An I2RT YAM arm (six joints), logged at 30 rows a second.
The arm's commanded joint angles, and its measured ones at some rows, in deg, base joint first. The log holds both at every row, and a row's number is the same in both.
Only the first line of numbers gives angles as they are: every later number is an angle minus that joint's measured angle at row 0.
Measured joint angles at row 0: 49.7, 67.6, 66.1, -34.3, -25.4, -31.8
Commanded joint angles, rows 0 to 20: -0.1, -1.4, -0.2, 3.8, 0.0, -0.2; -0.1, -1.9, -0.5, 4.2, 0.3, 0.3; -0.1, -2.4, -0.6, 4.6, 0.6, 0.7; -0.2, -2.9, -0.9, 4.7, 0.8, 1.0; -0.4, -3.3, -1.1, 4.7, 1.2, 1.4; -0.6, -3.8, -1.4, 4.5, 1.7, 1.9; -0.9, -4.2, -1.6, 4.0, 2.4, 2.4; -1.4, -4.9, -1.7, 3.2, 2.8, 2.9; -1.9, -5.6, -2.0, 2.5, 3.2, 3.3; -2.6, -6.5, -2.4, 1.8, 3.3, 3.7; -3.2, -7.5, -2.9, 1.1, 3.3, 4.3; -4.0, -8.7, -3.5, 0.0, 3.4, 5.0; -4.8, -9.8, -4.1, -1.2, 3.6, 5.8; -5.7, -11.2, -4.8, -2.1, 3.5, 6.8; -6.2, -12.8, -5.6, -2.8, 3.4, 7.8; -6.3, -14.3, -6.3, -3.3, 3.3, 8.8; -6.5, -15.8, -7.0, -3.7, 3.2, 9.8; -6.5, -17.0, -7.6, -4.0, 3.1, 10.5; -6.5, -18.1, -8.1, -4.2, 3.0, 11.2; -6.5, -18.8, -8.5, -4.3, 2.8, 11.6; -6.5, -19.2, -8.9, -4.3, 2.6, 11.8
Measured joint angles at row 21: -5.1, -13.9, -7.9, 3.0, 0.5, 8.1
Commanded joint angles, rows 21 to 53: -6.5, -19.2, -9.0, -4.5, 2.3, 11.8; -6.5, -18.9, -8.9, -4.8, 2.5, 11.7; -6.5, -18.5, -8.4, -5.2, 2.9, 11.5; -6.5, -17.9, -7.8, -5.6, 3.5, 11.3; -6.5, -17.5, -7.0, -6.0, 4.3, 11.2; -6.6, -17.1, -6.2, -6.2, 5.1, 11.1; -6.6, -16.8, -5.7, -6.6, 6.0, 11.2; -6.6, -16.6, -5.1, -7.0, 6.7, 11.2; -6.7, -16.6, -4.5, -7.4, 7.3, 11.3; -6.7, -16.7, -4.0, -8.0, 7.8, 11.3; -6.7, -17.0, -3.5, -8.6, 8.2, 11.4; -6.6, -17.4, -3.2, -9.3, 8.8, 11.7; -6.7, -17.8, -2.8, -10.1, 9.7, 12.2; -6.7, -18.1, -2.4, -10.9, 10.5, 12.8; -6.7, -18.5, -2.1, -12.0, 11.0, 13.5; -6.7, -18.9, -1.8, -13.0, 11.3, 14.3; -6.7, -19.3, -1.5, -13.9, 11.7, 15.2; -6.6, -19.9, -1.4, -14.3, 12.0, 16.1; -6.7, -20.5, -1.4, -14.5, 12.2, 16.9; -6.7, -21.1, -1.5, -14.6, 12.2, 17.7; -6.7, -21.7, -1.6, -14.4, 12.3, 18.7; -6.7, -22.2, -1.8, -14.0, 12.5, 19.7; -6.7, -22.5, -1.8, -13.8, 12.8, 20.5; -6.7, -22.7, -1.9, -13.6, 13.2, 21.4; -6.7, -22.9, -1.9, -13.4, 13.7, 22.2; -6.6, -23.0, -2.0, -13.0, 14.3, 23.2; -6.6, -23.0, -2.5, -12.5, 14.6, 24.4; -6.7, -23.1, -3.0, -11.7, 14.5, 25.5; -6.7, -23.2, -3.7, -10.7, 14.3, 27.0; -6.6, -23.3, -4.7, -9.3, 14.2, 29.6; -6.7, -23.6, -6.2, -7.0, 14.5, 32.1; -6.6, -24.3, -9.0, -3.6, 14.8, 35.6; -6.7, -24.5, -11.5, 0.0, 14.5, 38.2
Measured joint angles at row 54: -5.5, -20.1, -6.8, -5.8, 9.6, 27.1
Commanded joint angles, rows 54 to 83: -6.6, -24.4, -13.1, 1.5, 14.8, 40.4; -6.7, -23.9, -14.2, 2.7, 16.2, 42.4; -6.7, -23.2, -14.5, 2.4, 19.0, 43.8; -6.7, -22.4, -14.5, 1.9, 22.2, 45.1; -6.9, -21.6, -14.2, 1.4, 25.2, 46.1; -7.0, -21.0, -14.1, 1.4, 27.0, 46.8; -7.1, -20.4, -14.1, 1.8, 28.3, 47.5; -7.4, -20.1, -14.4, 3.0, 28.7, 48.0; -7.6, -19.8, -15.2, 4.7, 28.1, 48.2; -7.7, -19.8, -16.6, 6.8, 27.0, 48.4; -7.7, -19.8, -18.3, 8.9, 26.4, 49.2; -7.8, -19.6, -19.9, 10.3, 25.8, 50.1; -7.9, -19.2, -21.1, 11.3, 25.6, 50.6; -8.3, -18.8, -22.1, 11.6, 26.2, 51.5; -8.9, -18.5, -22.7, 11.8, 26.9, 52.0; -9.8, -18.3, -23.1, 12.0, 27.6, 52.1; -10.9, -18.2, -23.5, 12.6, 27.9, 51.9; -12.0, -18.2, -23.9, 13.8, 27.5, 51.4; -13.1, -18.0, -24.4, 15.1, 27.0, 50.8; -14.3, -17.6, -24.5, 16.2, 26.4, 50.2; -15.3, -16.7, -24.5, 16.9, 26.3, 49.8; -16.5, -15.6, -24.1, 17.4, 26.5, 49.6; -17.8, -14.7, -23.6, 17.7, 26.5, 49.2; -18.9, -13.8, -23.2, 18.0, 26.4, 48.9; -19.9, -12.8, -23.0, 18.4, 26.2, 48.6; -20.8, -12.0, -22.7, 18.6, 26.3, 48.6; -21.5, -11.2, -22.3, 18.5, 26.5, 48.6; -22.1, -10.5, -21.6, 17.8, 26.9, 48.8; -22.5, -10.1, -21.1, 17.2, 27.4, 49.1; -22.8, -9.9, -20.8, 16.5, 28.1, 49.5
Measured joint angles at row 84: -21.2, -10.5, -24.6, 13.3, 26.0, 49.5
